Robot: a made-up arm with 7 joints. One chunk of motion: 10 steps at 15 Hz.
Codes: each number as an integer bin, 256 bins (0 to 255) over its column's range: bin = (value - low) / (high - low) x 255, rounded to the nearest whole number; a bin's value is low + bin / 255 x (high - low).
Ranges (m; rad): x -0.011..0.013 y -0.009..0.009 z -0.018..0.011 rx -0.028..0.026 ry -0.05..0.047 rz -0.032..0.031
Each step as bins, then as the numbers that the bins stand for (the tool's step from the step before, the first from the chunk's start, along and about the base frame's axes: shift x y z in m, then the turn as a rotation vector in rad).
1 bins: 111 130 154 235 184 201
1 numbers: -0.00055 0.00018 -0.00049 0.02176 0.01999 0.01766
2 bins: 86 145 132 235 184 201
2 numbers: -0.00291 0.00124 -0.00299 0.02176 0.01999 0.01766
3 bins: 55 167 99 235 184 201
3 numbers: -0.00582 0.00279 -0.00674 0.02176 0.01999 0.01766
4 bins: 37 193 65 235 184 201
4 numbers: -0.00752 0.00462 -0.01061 0.02176 0.01999 0.01766
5 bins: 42 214 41 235 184 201
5 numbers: -0.00705 0.00611 -0.01334 0.02176 0.01999 0.01766
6 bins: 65 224 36 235 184 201
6 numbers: -0.00488 0.00681 -0.01391 0.02176 0.01999 0.01766
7 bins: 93 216 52 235 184 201
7 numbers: -0.00225 0.00625 -0.01209 0.02176 0.01999 0.01766
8 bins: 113 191 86 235 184 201
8 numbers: -0.00036 0.00448 -0.00822 0.02176 0.01999 0.01766
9 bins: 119 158 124 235 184 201
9 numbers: 0.00020 0.00215 -0.00390 0.02176 0.01999 0.01766
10 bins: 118 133 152 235 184 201
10 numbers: 0.00011 0.00039 -0.00071 0.02176 0.01999 0.01766
